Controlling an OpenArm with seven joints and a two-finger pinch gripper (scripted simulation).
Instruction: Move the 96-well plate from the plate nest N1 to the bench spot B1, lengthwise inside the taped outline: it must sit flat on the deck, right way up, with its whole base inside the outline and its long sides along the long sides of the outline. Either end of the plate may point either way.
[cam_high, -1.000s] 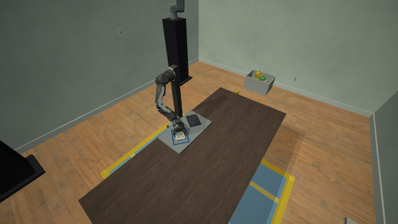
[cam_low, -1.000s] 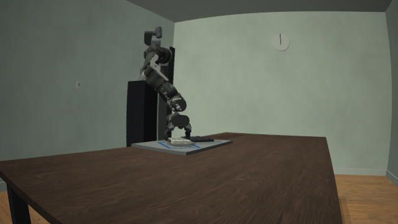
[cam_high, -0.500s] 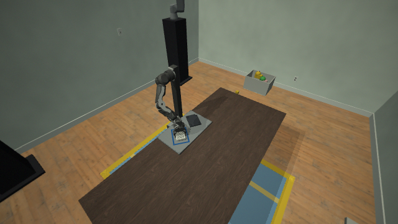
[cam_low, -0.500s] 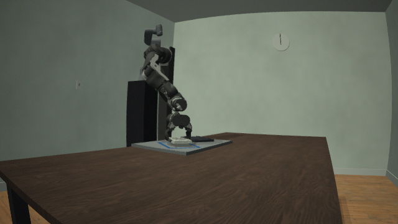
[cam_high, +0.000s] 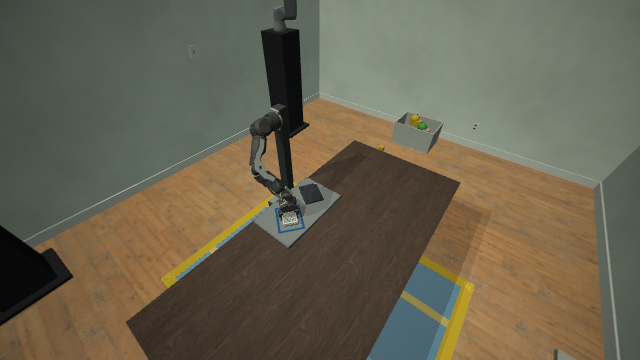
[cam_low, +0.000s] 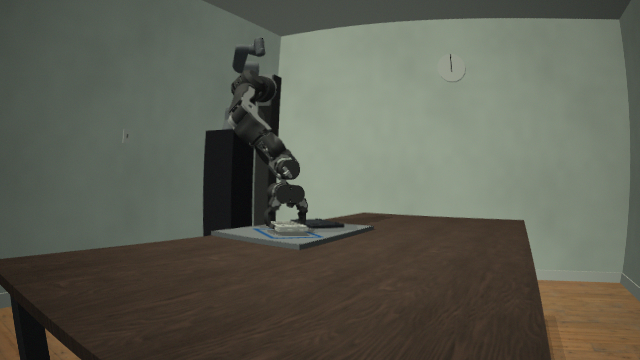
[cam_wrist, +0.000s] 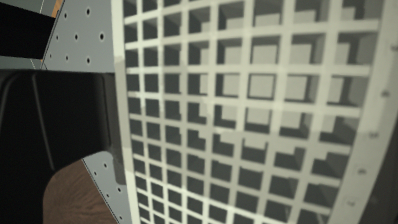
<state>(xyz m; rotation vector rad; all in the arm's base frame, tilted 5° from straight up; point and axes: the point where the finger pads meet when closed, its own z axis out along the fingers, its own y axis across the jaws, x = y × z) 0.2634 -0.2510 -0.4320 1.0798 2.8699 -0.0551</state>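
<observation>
Right now the white 96-well plate is right at my hand. Also, from my hand: black plate nest 10 mm behind, 240 mm to the left, 10 mm below.
</observation>
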